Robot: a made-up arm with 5 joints.
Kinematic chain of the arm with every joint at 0, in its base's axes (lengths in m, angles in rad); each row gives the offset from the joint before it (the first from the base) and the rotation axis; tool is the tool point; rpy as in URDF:
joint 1: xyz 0.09 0 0.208 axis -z
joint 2: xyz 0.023 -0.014 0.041 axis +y
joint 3: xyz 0.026 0 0.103 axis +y
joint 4: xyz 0.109 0 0.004 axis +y
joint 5: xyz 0.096 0.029 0 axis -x
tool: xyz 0 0 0 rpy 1.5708 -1.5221 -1.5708
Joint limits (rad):
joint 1: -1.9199..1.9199
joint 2: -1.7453..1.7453
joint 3: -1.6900..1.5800
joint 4: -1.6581..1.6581
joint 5: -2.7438..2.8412
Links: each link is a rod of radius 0.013 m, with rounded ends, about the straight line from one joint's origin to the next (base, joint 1, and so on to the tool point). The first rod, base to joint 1, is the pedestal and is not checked.
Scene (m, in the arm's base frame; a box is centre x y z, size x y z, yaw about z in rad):
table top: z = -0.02
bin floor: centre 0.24 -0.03 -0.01 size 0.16 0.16 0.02 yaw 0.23
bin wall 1: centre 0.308 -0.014 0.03 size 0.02 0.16 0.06 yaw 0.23
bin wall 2: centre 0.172 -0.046 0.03 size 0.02 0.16 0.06 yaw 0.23
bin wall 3: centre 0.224 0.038 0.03 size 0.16 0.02 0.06 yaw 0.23
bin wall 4: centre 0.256 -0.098 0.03 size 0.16 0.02 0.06 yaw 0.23
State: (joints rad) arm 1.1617 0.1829 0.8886 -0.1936 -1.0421
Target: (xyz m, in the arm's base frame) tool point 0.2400 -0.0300 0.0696
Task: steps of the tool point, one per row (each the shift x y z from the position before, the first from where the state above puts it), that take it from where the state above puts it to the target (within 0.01 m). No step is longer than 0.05 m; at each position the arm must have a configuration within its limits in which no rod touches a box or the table.
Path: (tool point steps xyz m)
1: 0.0329 0.0227 -0.0255
2: 0.0235 0.0324 -0.0273
3: 0.0107 0.0385 -0.0280
4: -0.0042 0.0395 -0.0275

